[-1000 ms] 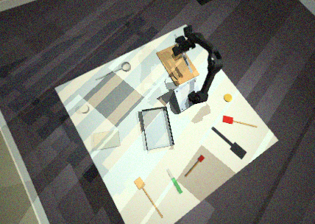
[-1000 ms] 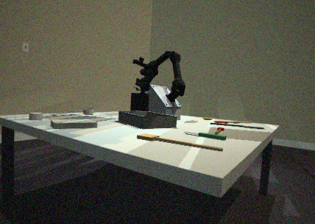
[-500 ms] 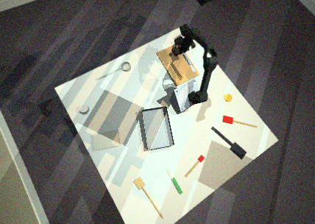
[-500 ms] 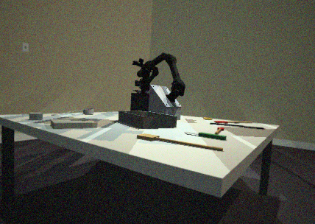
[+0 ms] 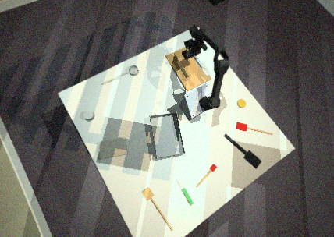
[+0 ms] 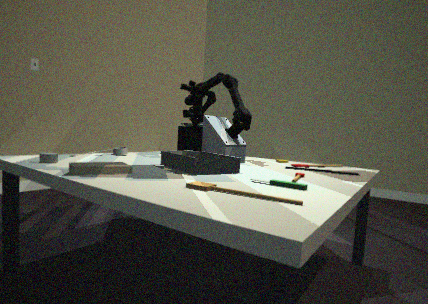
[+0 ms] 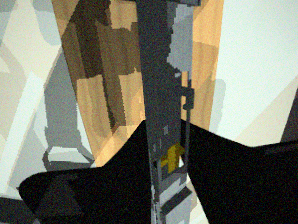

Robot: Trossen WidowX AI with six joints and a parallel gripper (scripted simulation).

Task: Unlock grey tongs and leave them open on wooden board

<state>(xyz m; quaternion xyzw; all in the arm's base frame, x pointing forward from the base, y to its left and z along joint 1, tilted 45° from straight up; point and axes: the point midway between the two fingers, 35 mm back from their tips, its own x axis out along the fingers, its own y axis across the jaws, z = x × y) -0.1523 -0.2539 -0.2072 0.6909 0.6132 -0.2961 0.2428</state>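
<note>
Right now the wooden board is 15 cm below my gripper tip. Also, from my gripper tip: yellow disc: 50 cm to the left, 17 cm behind, 15 cm below; then yellow lock piece: 4 cm above; then roasting tin: 48 cm ahead, 36 cm to the left, 13 cm below.
</note>
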